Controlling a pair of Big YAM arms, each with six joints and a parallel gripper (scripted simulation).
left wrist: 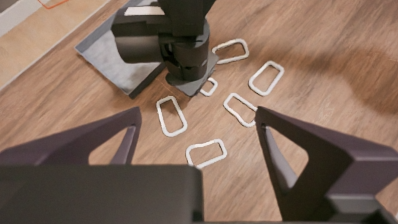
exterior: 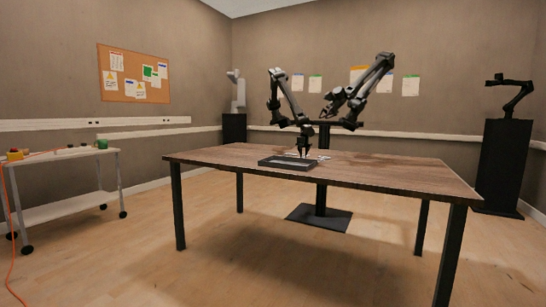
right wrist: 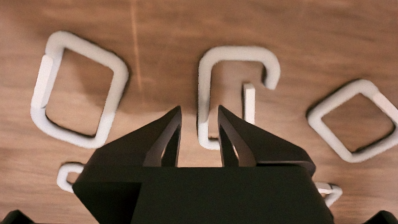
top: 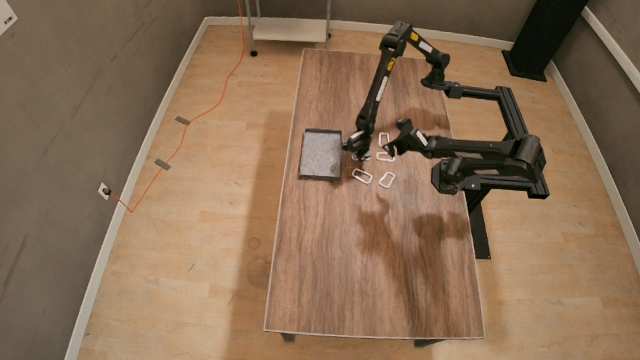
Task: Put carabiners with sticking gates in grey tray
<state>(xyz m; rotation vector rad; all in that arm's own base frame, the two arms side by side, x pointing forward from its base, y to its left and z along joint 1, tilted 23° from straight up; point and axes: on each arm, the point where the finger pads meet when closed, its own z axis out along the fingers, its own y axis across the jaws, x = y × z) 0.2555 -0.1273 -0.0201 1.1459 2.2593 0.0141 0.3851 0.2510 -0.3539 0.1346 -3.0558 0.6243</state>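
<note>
Right now the grey tray is 200 mm ahead of my right hand, 10 mm to the right of it and 10 mm below it.
</note>
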